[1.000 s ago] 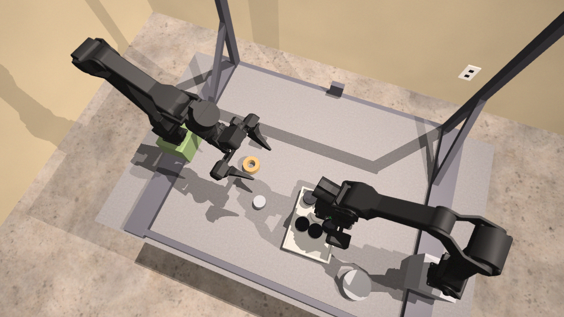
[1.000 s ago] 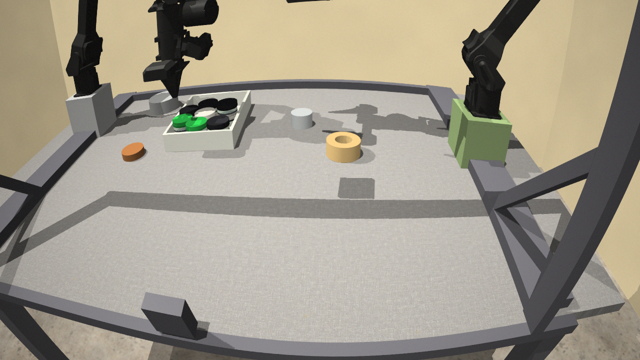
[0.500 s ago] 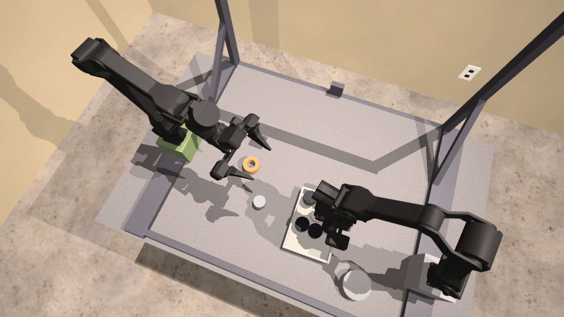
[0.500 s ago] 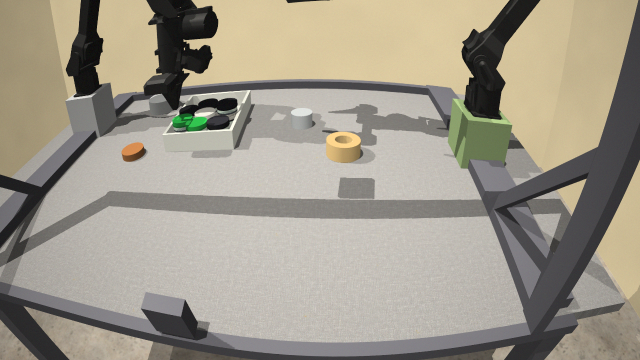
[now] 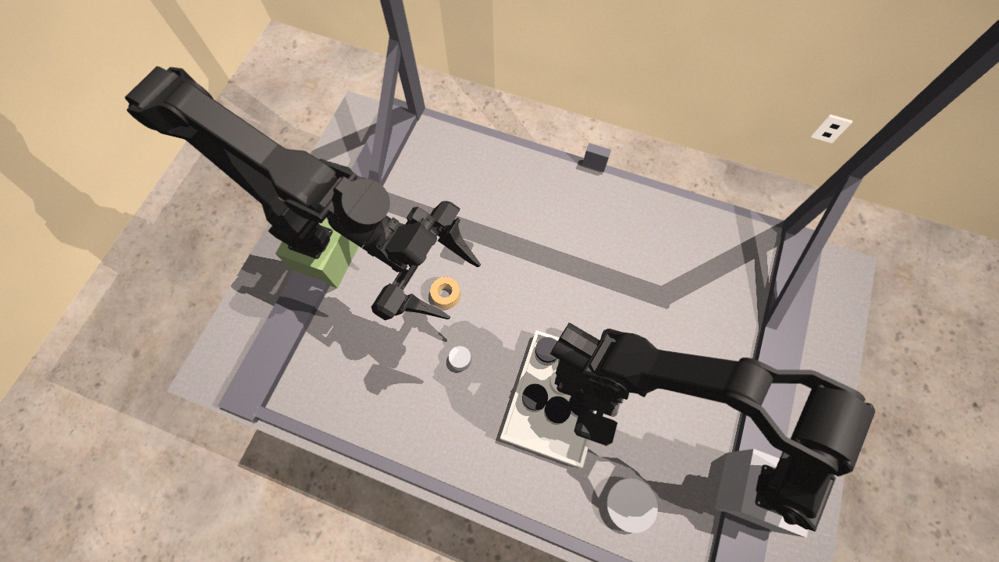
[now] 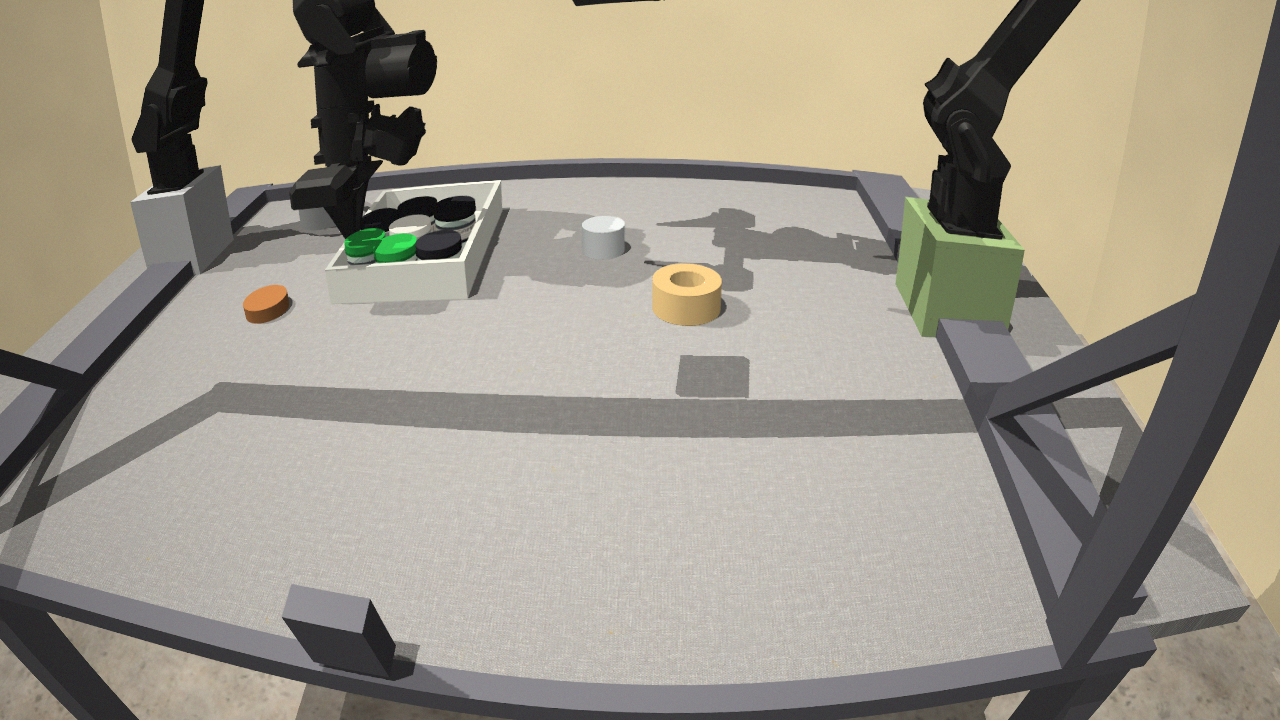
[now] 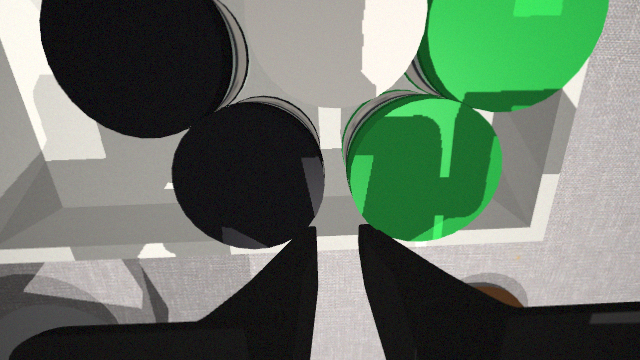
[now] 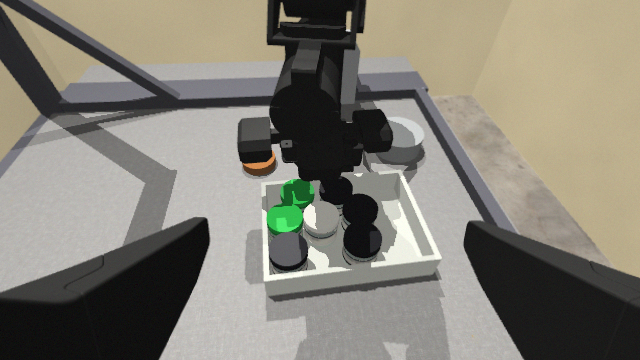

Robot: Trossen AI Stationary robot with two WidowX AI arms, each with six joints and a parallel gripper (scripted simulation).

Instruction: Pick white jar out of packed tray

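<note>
Right now my left hand is 5 cm above the green-capped jar, 3 cm to the left of it and 2 cm past it. Also, from my left hand: white jar 7 cm to the right, 5 cm below, 1 cm ahead; orange disc 10 cm behind, 7 cm to the left, 7 cm below; black-capped jar 5 cm below, 3 cm ahead, 2 cm to the right.
</note>
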